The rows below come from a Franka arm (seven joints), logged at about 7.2 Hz.
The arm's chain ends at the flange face. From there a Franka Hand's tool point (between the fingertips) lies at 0.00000 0.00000 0.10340 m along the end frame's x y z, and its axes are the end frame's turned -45 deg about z.
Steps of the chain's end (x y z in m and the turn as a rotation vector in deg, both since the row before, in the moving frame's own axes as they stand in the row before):
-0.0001 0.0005 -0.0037 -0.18 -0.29 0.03
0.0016 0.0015 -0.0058 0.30 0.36 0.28
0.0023 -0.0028 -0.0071 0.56 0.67 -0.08
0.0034 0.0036 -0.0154 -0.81 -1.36 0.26
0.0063 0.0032 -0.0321 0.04 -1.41 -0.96
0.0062 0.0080 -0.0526 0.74 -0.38 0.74
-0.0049 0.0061 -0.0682 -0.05 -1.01 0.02
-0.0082 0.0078 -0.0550 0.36 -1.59 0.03
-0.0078 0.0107 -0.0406 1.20 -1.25 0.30
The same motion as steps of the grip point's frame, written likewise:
-0.0010 0.0001 -0.0037 0.08 -0.33 0.03
0.0009 0.0023 -0.0058 -0.04 0.47 0.28
0.0052 -0.0002 -0.0071 -0.08 0.87 -0.08
-0.0029 0.0042 -0.0154 0.39 -1.53 0.26
0.0004 0.0049 -0.0321 1.03 -0.97 -0.96
-0.0008 0.0086 -0.0526 0.79 0.25 0.74
-0.0091 -0.0004 -0.0682 0.68 -0.75 0.02
-0.0129 -0.0028 -0.0550 1.38 -0.87 0.03
-0.0131 -0.0011 -0.0406 1.73 -0.04 0.30

